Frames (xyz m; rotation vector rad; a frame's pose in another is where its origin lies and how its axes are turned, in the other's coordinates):
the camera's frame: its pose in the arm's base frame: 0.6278 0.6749 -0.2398 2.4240 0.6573 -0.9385
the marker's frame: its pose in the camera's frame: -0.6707 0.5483 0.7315 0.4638 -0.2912 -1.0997
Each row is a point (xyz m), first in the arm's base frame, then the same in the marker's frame.
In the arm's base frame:
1: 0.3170 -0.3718 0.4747
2: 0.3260 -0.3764 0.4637
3: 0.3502 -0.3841 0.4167
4: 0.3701 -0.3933 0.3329
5: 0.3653 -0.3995 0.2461
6: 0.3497 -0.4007 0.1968
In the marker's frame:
1: -0.3719 -0.3795 -0.3159
2: -0.3721 -0.3647 -0.3181
3: -0.3597 -0.3128 -0.3205
4: -0.3284 -0.2332 -0.3073
5: -0.2872 -0.1641 -0.2736
6: -0.2589 -0.1320 -0.2447

